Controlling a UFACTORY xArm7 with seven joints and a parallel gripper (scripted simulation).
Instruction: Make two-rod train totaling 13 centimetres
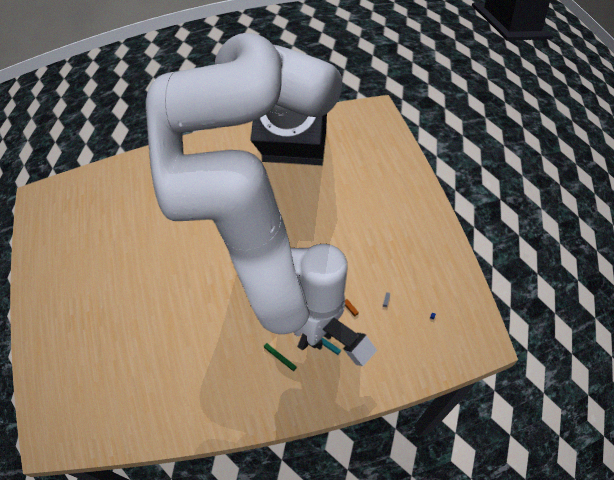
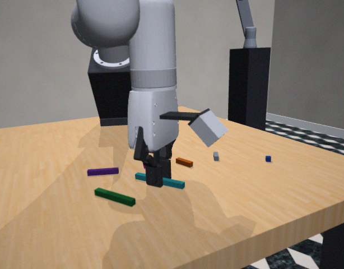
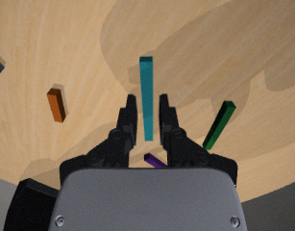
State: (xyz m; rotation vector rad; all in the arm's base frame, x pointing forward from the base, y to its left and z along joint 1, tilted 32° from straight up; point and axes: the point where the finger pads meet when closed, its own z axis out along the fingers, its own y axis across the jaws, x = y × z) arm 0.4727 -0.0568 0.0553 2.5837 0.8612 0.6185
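Now: the turquoise rod 20 mm below my hand. Round my hand: orange rod: 50 mm behind, 80 mm to the left, 20 mm below; green rod: 20 mm ahead, 90 mm to the right, 20 mm below; magenta rod: 80 mm behind, 10 mm to the left, 20 mm below.
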